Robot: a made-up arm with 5 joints. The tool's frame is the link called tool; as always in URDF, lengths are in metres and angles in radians. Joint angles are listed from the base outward.
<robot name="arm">
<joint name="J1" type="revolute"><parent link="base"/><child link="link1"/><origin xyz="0.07 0.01 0.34" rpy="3.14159 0 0"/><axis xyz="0 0 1"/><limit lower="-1.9" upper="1.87"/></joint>
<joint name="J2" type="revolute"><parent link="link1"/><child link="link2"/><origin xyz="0.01 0.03 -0.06" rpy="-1.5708 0 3.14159"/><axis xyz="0 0 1"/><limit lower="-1.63" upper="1.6"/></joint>
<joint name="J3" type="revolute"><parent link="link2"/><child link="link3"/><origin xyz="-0.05 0.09 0.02" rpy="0 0 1.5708"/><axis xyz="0 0 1"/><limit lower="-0.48" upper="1.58"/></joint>
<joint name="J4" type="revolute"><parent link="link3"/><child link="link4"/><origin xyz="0.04 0.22 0" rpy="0 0 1.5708"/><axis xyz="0 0 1"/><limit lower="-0.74" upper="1.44"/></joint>
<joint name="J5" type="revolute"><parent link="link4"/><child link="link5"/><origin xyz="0.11 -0.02 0.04" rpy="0 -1.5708 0"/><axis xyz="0 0 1"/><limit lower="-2.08" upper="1.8"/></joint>
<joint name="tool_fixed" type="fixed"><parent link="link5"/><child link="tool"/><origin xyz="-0.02 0.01 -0.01" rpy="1.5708 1.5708 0"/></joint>
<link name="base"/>
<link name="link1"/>
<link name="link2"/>
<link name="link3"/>
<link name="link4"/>
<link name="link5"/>
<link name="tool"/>
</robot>
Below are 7 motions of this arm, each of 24 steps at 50 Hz.
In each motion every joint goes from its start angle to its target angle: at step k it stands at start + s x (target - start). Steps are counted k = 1, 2, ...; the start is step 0. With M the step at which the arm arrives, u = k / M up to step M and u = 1 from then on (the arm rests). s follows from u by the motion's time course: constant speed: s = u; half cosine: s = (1 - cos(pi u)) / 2; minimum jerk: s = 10 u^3 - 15 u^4 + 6 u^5.
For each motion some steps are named. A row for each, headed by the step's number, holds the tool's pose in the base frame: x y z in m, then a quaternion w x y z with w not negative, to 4 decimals.
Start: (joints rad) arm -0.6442 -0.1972 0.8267 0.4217 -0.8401
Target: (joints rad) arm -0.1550 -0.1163 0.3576 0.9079 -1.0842
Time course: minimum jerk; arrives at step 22
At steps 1, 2, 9, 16, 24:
1: 0.2963 0.2100 0.2960 0.8140 0.1898 0.5462 0.0557
2: 0.2970 0.2095 0.2964 0.8138 0.1910 0.5462 0.0540
9: 0.3334 0.1767 0.3198 0.7999 0.2598 0.5395 -0.0399
16: 0.3750 0.1071 0.3609 0.7538 0.3703 0.5087 -0.1895
24: 0.3810 0.0884 0.3710 0.7386 0.3957 0.4977 -0.2239

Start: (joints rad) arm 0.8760 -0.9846 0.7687 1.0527 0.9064
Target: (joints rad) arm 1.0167 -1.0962 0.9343 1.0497 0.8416
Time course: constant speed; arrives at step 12
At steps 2, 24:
2: 0.2453 -0.1951 0.5046 0.8175 -0.1949 0.5046 -0.1974
24: 0.2152 -0.2072 0.4853 0.8055 -0.1315 0.5220 -0.2480

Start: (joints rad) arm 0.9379 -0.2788 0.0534 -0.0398 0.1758
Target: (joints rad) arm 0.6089 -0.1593 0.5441 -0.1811 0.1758
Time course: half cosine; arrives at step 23
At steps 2, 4, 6, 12, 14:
2: 0.2872 -0.2679 0.6297 0.8776 -0.1350 -0.0747 -0.4538
4: 0.2948 -0.2675 0.6198 0.8835 -0.1289 -0.0646 -0.4457
6: 0.3066 -0.2661 0.6039 0.8924 -0.1196 -0.0483 -0.4325
12: 0.3525 -0.2478 0.5317 0.9244 -0.0842 0.0258 -0.3711
14: 0.3658 -0.2372 0.5056 0.9331 -0.0738 0.0531 -0.3481

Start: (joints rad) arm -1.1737 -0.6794 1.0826 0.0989 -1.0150
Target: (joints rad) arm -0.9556 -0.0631 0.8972 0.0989 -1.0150
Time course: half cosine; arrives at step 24
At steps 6, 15, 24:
6: 0.1761 0.3091 0.3732 0.7794 0.2610 0.4573 0.3395
15: 0.2085 0.2907 0.3006 0.7946 0.2238 0.5159 0.2290
24: 0.2211 0.2722 0.2591 0.7937 0.2047 0.5487 0.1648

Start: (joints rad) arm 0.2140 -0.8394 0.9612 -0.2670 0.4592
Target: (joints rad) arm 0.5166 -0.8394 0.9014 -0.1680 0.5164
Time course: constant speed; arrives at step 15
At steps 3, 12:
3: 0.3758 -0.0682 0.5494 0.9588 -0.2395 -0.0343 -0.1486
12: 0.3567 -0.1221 0.5554 0.9385 -0.2554 0.0027 -0.2324

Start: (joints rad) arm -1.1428 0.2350 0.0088 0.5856 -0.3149
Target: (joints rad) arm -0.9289 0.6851 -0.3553 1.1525 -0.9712
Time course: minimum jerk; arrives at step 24
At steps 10, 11, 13, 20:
10: 0.2338 0.3458 0.3393 0.7850 -0.0480 0.5355 0.3077
11: 0.2366 0.3404 0.3320 0.7809 -0.0375 0.5588 0.2766
13: 0.2414 0.3287 0.3178 0.7701 -0.0158 0.6024 0.2093
20: 0.2487 0.2976 0.2874 0.7292 0.0359 0.6828 0.0279

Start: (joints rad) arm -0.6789 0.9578 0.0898 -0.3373 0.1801
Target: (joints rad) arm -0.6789 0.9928 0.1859 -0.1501 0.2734
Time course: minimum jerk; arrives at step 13
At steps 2, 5, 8, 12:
2: 0.3415 0.2400 0.1710 0.8682 -0.1973 0.3021 0.3406
5: 0.3325 0.2326 0.1575 0.8498 -0.2192 0.3348 0.3430
8: 0.3171 0.2199 0.1375 0.8168 -0.2524 0.3856 0.3472
12: 0.3057 0.2105 0.1248 0.7913 -0.2738 0.4196 0.3504

